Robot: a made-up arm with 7 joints.
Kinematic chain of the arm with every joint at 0, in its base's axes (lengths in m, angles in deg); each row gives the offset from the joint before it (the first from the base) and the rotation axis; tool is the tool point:
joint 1: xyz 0 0 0.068 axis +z
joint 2: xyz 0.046 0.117 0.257 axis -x
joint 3: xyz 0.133 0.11 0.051 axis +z
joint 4: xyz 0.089 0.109 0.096 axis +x
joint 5: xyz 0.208 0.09 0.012 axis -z
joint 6: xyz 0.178 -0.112 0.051 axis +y
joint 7: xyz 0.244 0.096 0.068 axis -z
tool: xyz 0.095 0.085 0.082
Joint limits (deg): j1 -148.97..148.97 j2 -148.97..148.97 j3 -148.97..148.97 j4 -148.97..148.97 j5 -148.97..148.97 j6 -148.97..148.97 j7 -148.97..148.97
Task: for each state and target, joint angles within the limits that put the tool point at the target. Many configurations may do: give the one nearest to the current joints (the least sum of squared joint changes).
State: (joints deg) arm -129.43 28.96 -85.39 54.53 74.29 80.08 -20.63
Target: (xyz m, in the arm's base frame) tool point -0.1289 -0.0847 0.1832
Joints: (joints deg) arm -116.98 21.55 -90.60 41.73 110.58 68.21 -21.89
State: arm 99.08 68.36 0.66 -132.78 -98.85 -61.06 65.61
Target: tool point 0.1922 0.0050 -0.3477
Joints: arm 75.81 91.79 45.12 -99.09 -98.19 -54.68 60.62
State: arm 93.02 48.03 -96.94 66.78 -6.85 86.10 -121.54
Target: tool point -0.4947 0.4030 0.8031
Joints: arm 112.92 73.31 -77.07 67.51 -17.21 96.02 -118.12
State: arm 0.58 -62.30 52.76 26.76 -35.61 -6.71 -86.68
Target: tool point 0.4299 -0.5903 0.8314
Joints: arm -11.48 -96.72 30.86 41.29 -29.81 -5.91 -77.86
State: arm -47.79 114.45 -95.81 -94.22 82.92 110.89 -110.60
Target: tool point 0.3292 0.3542 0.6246
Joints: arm -31.42 98.24 -102.06 -94.59 66.52 103.39 -103.63
